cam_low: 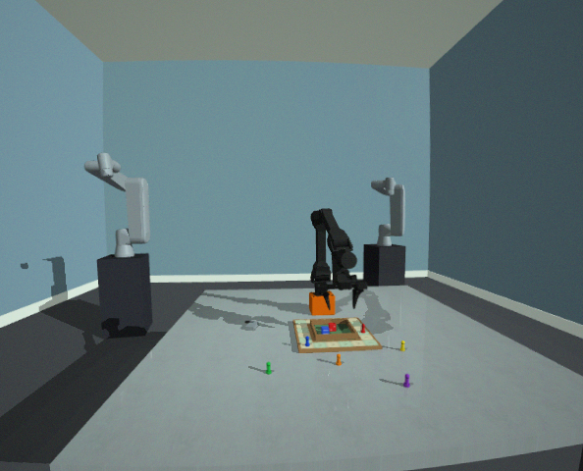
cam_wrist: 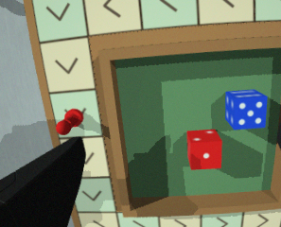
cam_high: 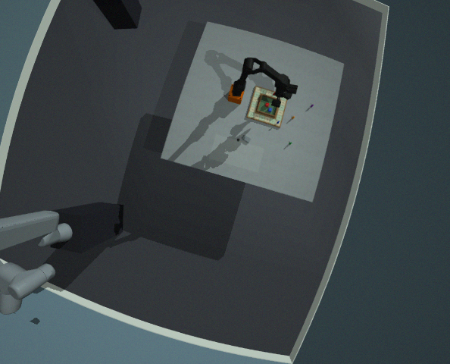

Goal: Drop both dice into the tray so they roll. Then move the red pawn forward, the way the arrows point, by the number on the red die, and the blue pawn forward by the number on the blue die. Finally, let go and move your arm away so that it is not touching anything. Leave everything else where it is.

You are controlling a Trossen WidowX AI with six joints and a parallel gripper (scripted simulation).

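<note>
Now: the red pawn 90 mm to the left of my gripper tip and 80 mm below it. Also, from my gripper tip: green tray (40 mm behind, 20 mm to the right, 100 mm below); blue die (30 mm behind, 50 mm to the right, 90 mm below); red die (50 mm behind, 10 mm to the right, 90 mm below).
</note>
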